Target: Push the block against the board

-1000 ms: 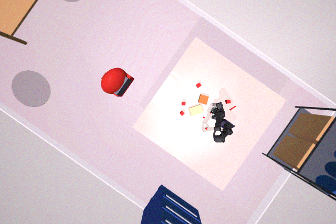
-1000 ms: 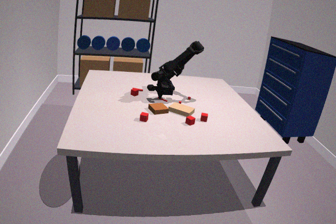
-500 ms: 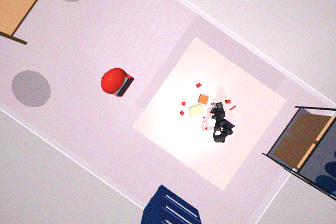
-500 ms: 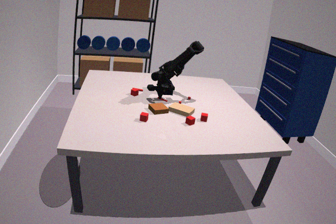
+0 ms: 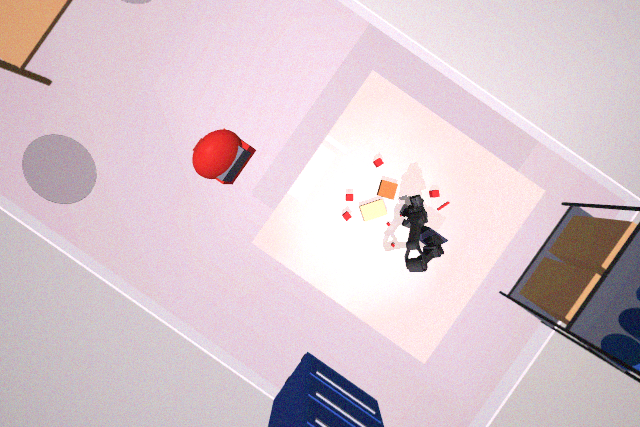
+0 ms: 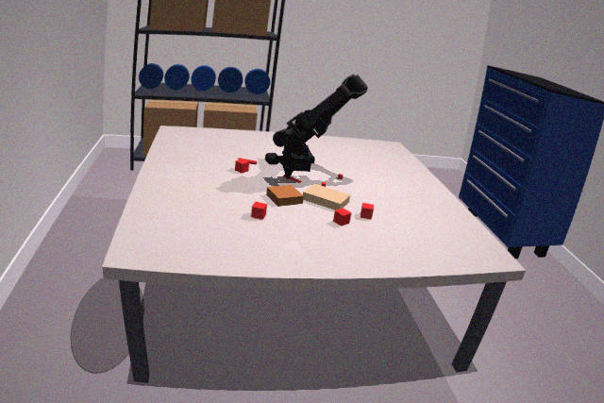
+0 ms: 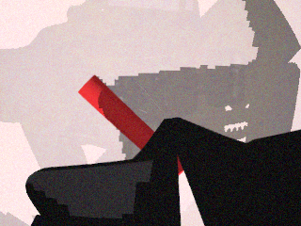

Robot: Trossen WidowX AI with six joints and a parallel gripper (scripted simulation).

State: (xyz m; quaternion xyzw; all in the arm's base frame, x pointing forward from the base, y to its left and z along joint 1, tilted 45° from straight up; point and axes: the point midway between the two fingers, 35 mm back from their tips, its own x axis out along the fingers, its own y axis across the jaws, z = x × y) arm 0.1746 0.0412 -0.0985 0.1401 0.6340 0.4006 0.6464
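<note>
Right now the orange square block is 18 cm ahead of my gripper tip, 1 cm to the right of it and 1 cm above it. The rest, counted from my gripper tip: pale tan board: 16 cm ahead, 14 cm to the left, 1 cm above.
</note>
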